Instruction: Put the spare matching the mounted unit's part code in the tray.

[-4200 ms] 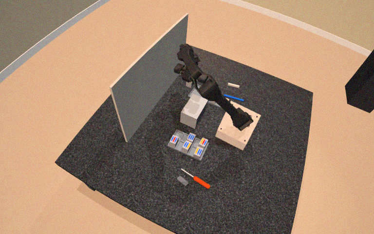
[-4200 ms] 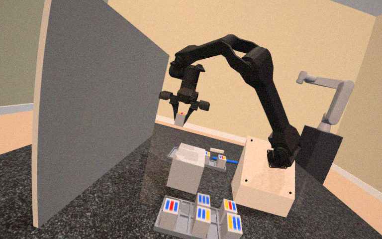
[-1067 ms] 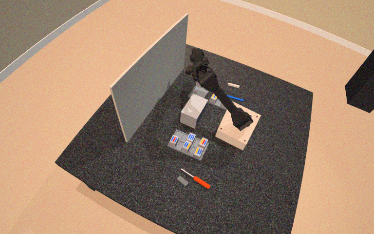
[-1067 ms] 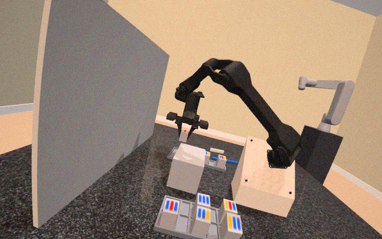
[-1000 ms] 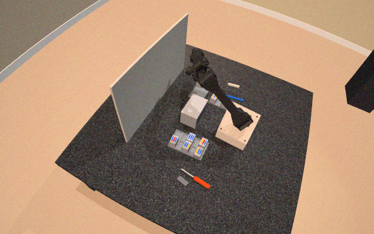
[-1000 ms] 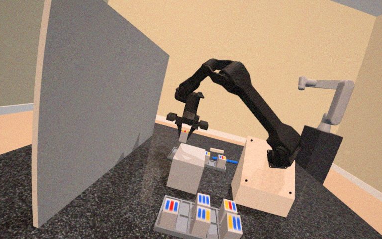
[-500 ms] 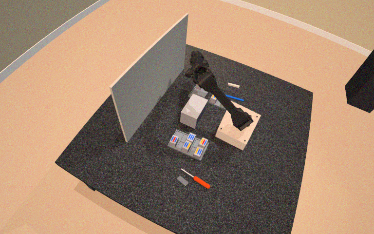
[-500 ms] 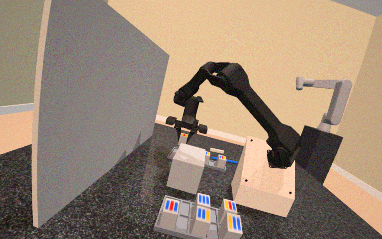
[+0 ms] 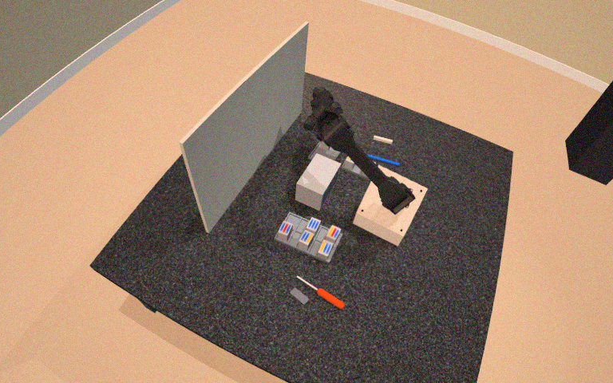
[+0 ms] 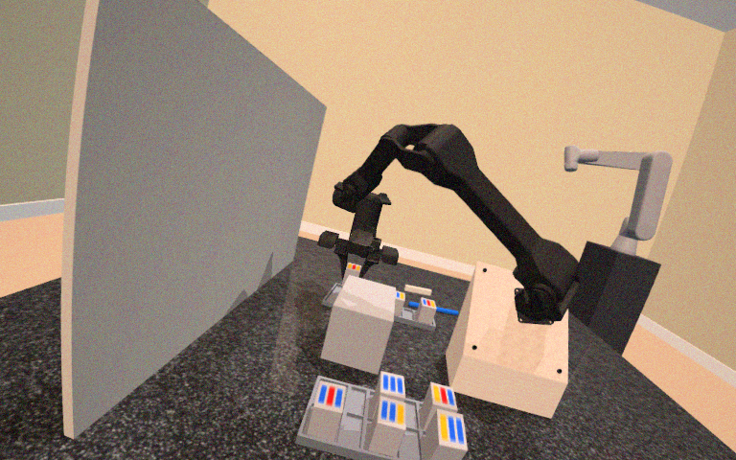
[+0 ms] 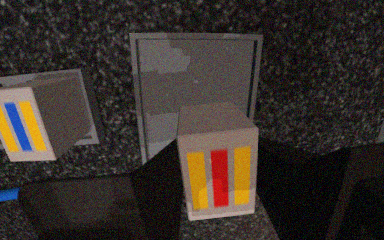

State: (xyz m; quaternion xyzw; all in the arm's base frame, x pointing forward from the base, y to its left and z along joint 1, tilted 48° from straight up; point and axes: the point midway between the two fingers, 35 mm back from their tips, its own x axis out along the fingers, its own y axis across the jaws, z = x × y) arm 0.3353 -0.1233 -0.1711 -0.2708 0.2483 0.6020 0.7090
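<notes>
The grey tray is 1 cm behind my gripper tip and 4 cm below it. The rest, counted from my gripper tip: blue pen (23 cm behind, 6 cm to the right, 4 cm below); then tall grey panel (21 cm ahead, 17 cm to the left, 18 cm above).
</notes>
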